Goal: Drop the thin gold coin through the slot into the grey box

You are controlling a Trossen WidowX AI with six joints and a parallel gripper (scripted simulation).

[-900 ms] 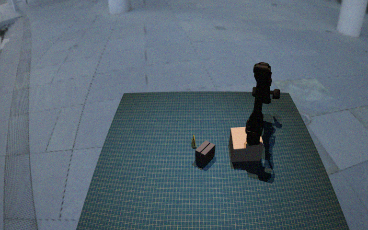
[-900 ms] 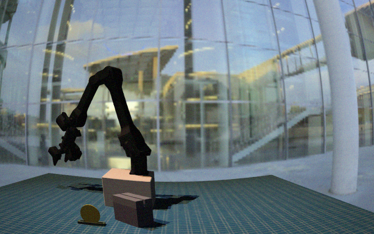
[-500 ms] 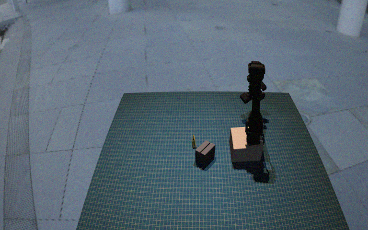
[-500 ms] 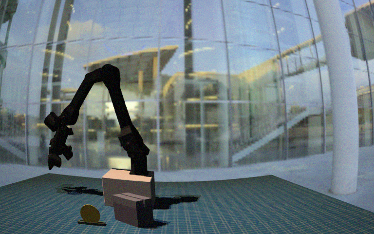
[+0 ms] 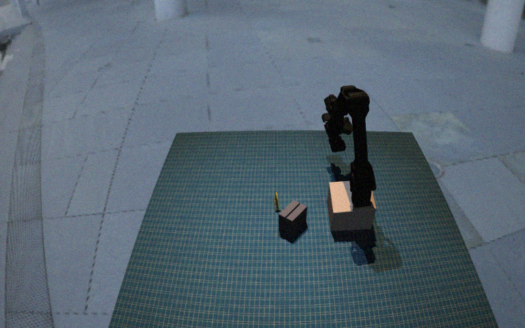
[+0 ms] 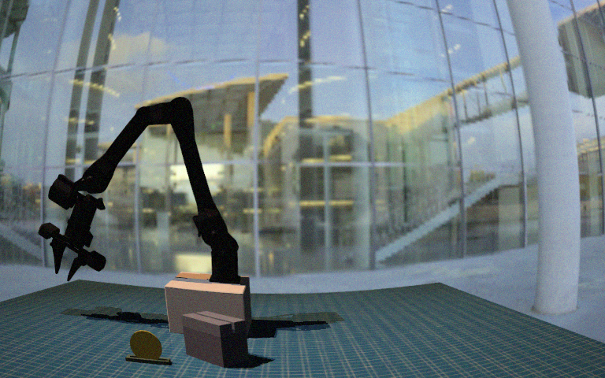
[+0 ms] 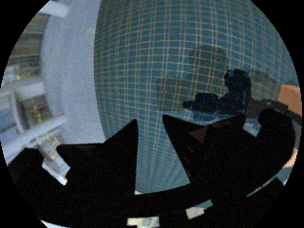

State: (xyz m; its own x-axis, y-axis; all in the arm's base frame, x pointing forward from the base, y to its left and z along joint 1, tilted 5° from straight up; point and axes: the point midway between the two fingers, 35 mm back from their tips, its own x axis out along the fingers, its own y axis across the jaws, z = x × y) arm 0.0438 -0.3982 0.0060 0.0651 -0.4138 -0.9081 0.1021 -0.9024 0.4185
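The coin lies 26 cm ahead of my gripper tip, 30 cm to the left of it and 6 cm below it.
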